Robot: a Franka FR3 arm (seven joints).
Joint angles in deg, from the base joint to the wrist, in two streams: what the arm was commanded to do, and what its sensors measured. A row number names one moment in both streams.
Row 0, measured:
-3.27, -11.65, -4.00, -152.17, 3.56, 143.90, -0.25
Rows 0 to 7, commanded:
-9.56, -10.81, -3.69, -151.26, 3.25, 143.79, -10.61
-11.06, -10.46, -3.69, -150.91, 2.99, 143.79, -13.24
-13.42, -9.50, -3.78, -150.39, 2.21, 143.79, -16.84
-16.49, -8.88, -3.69, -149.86, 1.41, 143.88, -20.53
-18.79, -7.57, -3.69, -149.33, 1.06, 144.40, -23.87
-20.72, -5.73, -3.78, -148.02, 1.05, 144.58, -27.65
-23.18, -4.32, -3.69, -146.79, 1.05, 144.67, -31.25
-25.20, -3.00, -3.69, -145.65, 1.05, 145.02, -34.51
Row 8, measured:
-19.20, -9.04, -4.25, -150.00, 1.81, 144.11, -25.58
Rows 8 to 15, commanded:
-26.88, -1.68, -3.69, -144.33, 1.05, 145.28, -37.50
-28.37, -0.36, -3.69, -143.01, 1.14, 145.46, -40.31
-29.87, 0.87, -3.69, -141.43, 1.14, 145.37, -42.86
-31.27, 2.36, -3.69, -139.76, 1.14, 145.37, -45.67
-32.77, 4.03, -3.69, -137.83, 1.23, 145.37, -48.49
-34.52, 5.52, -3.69, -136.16, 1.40, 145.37, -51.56
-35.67, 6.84, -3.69, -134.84, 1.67, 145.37, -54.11
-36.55, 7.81, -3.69, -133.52, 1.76, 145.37, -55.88
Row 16, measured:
-32.77, 1.53, -4.40, -138.84, 1.67, 144.66, -49.50
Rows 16 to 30, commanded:
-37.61, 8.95, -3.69, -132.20, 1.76, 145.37, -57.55
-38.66, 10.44, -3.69, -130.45, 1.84, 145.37, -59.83
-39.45, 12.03, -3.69, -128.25, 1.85, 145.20, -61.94
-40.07, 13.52, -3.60, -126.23, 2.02, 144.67, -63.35
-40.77, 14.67, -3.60, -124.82, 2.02, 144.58, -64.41
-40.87, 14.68, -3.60, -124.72, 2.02, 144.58, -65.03
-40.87, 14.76, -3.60, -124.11, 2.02, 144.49, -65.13
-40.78, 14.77, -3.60, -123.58, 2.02, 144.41, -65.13
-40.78, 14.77, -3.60, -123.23, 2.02, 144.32, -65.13
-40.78, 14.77, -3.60, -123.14, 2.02, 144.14, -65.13
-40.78, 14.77, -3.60, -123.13, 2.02, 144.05, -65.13
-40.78, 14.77, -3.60, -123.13, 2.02, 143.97, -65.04
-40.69, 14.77, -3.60, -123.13, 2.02, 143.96, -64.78
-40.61, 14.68, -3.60, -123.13, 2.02, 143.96, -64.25
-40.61, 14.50, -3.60, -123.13, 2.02, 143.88, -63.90
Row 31, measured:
-39.80, 12.79, -4.34, -124.72, 1.71, 144.42, -63.82
